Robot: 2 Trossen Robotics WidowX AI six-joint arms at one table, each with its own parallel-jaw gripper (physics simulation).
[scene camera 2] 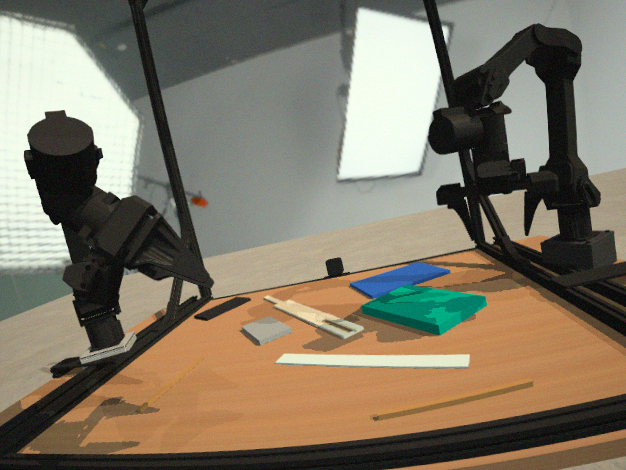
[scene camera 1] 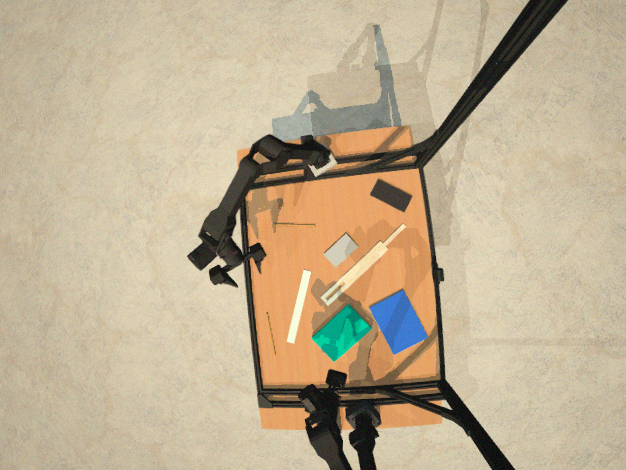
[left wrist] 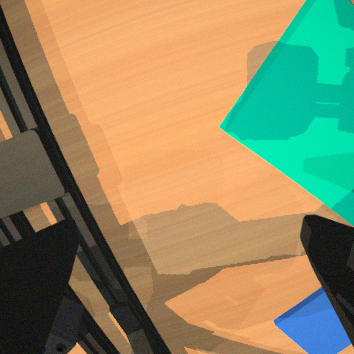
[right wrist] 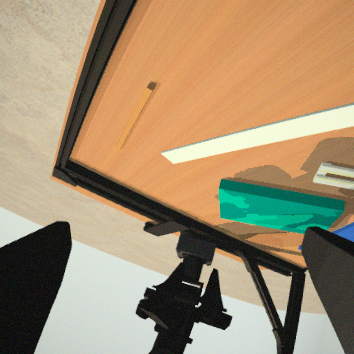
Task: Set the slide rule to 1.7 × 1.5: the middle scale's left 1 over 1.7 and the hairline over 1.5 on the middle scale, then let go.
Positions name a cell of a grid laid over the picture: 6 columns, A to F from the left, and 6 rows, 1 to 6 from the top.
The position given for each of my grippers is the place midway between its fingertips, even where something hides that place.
Labels:
my right gripper: scene camera 2 C4; scene camera 1 C4; right wrist D5; not seen in the left wrist view (out of frame)
green block: scene camera 2 E4; scene camera 1 D5; left wrist E2; right wrist E4

